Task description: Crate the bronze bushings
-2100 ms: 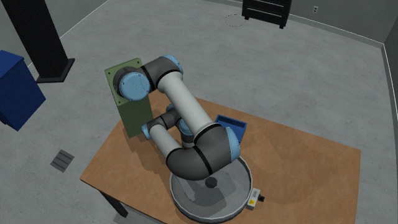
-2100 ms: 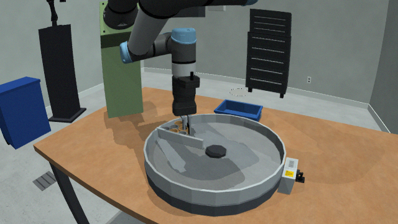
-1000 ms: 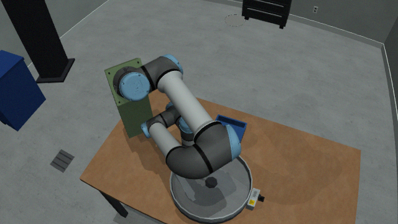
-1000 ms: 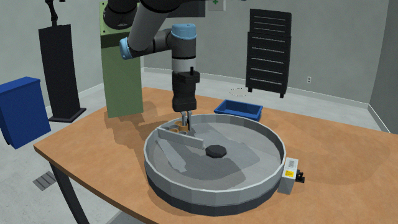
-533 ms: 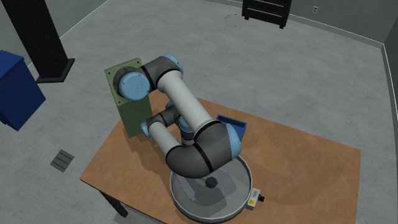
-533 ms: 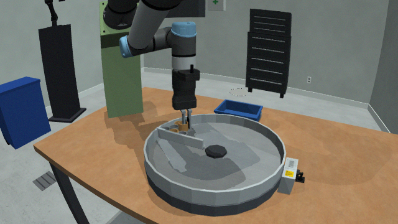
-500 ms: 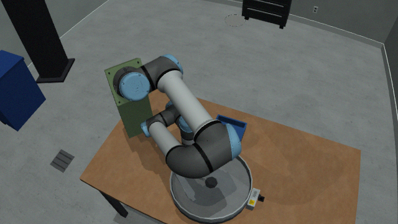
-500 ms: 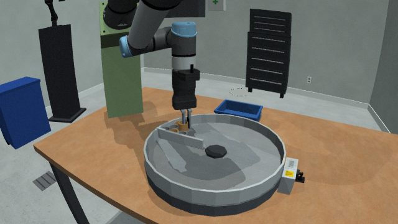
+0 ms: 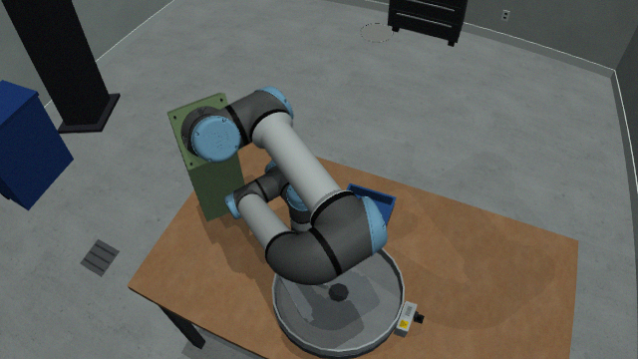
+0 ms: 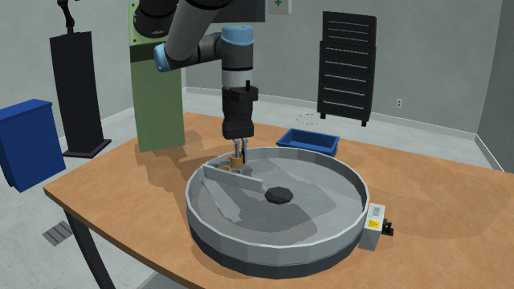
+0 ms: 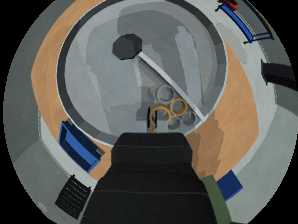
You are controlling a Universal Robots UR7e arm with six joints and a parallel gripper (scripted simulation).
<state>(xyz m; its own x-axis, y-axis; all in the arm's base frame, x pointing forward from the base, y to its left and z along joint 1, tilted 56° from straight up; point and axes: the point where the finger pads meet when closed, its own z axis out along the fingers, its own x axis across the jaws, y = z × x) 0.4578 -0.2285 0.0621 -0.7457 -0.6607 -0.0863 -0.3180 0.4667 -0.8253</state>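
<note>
My hand is 250 mm to the right of the blue crate, 200 mm short of it and 80 mm above it. Also, from my hand: grey turning table (100 mm to the right, 100 mm ahead, 50 mm below).
</note>
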